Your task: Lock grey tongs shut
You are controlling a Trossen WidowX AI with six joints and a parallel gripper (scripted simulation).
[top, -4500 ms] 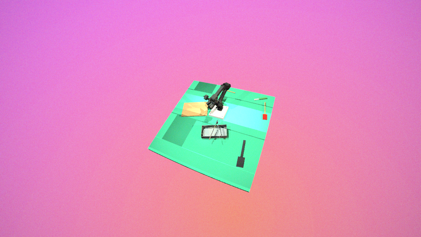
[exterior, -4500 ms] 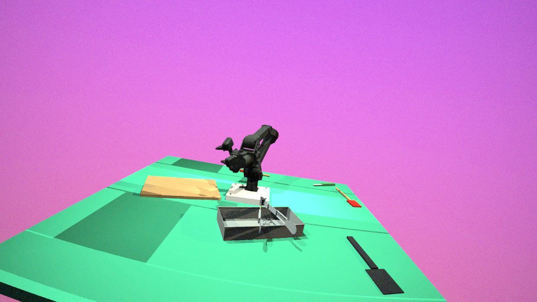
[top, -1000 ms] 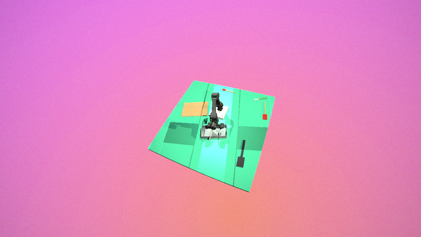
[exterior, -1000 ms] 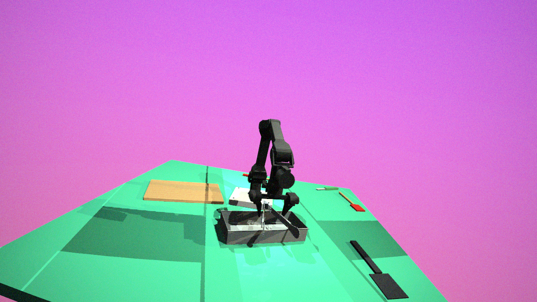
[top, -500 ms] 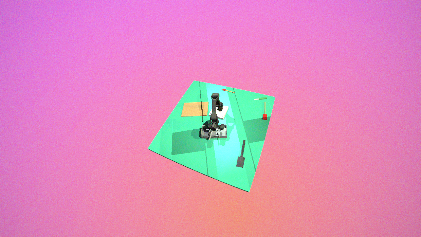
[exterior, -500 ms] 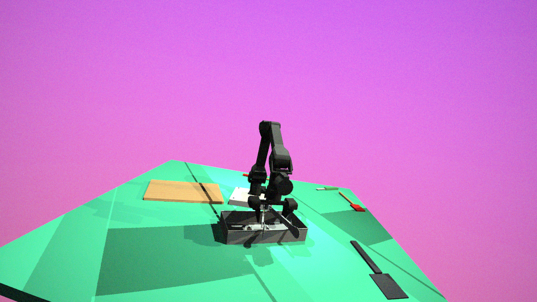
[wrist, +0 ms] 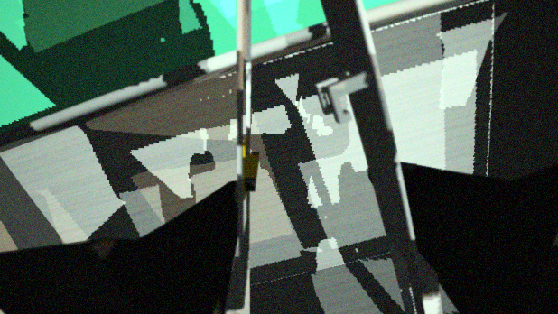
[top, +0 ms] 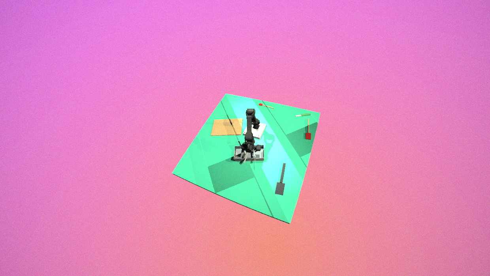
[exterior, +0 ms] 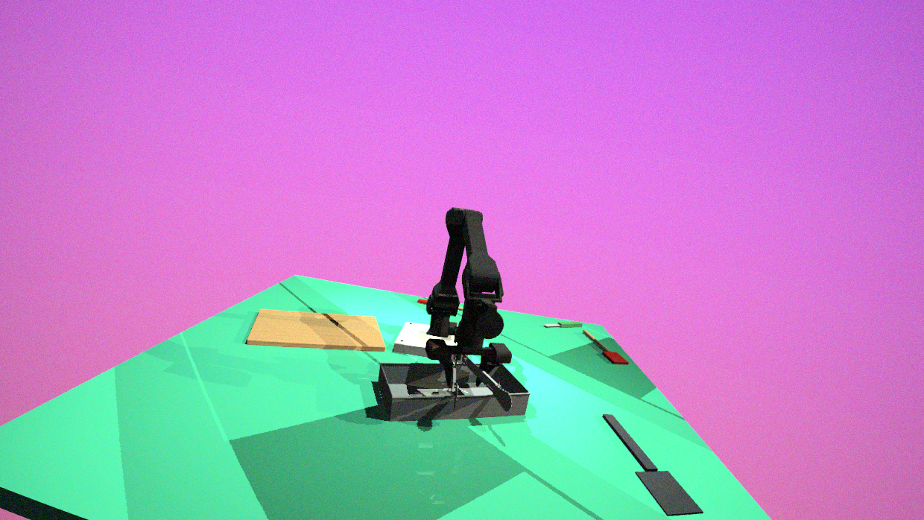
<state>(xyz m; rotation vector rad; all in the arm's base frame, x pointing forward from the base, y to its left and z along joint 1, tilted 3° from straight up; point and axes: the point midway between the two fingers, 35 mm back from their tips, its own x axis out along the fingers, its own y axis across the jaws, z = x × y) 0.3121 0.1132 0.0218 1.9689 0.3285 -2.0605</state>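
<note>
The grey roasting tin is 3 cm ahead of my gripper tip and 2 cm to the right of it. From my gripper tip the other things lie so: wooden board: 19 cm behind, 44 cm to the right, 2 cm below; then black spatula: 15 cm ahead, 39 cm to the left, 2 cm below; then red spatula: 50 cm behind, 44 cm to the left, 2 cm below.
</note>
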